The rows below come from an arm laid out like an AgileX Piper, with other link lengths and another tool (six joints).
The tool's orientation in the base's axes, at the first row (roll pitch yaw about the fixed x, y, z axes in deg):
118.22, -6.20, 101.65
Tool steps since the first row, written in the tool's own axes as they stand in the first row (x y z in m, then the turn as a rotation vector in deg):
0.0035, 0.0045, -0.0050, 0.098, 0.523, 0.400
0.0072, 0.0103, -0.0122, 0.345, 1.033, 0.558
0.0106, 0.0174, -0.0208, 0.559, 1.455, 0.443
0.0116, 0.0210, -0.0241, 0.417, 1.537, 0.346
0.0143, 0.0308, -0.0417, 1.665, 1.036, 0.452
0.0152, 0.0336, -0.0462, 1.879, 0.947, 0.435
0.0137, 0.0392, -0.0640, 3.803, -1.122, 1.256
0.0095, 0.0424, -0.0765, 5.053, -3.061, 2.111
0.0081, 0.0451, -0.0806, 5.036, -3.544, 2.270
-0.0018, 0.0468, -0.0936, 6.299, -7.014, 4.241
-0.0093, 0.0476, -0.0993, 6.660, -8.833, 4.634
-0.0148, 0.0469, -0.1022, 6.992, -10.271, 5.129
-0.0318, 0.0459, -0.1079, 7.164, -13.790, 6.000
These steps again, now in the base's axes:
-0.0028, 0.0023, 0.0067, 0.574, 0.188, 0.281
-0.0069, 0.0043, 0.0155, 0.905, 0.465, 0.680
-0.0115, 0.0056, 0.0262, 0.967, 0.649, 1.127
-0.0127, 0.0058, 0.0310, 0.953, 0.488, 1.229
-0.0236, 0.0045, 0.0481, 0.551, 1.727, 0.875
-0.0262, 0.0043, 0.0528, 0.450, 1.931, 0.828
-0.0384, -0.0012, 0.0659, -0.234, 3.987, -1.163
-0.0467, -0.0081, 0.0741, -0.691, 5.394, -3.128
-0.0486, -0.0104, 0.0783, -0.785, 5.413, -3.628
-0.0569, -0.0230, 0.0848, -1.031, 7.084, -7.458
-0.0598, -0.0316, 0.0874, -1.646, 7.521, -9.197
-0.0616, -0.0376, 0.0875, -1.984, 7.954, -10.653
-0.0635, -0.0555, 0.0875, -2.974, 8.312, -14.127

